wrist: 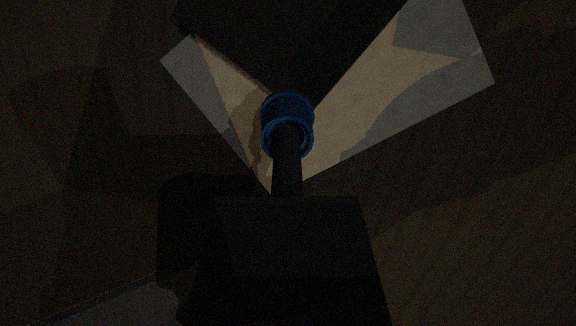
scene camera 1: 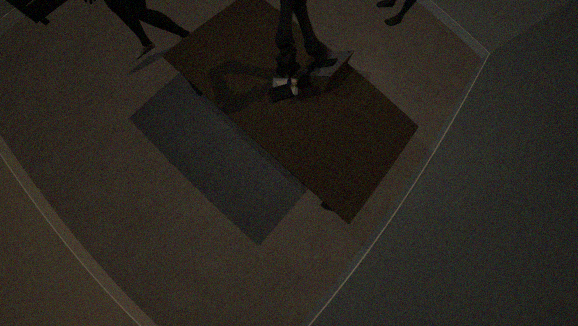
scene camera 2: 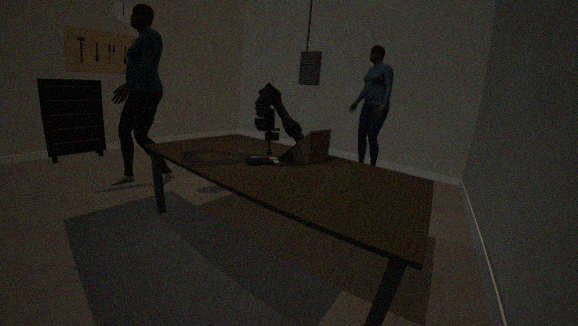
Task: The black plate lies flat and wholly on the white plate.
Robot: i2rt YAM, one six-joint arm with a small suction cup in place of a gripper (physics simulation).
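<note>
The black plate lies partly over the white plate and sticks out past it. In the wrist view two arms of the white plate show on either side of a corner of the black plate. Whether the black plate is tilted is too dark to tell. My gripper, a blue suction cup, points down close above the plates, near that corner in the wrist view. It holds nothing that I can see. Whether it touches a plate cannot be told.
The plates lie on the brown table. A wedge-shaped block stands beside the arm's base, close to the plates. One person stands by the table's left end, another behind it.
</note>
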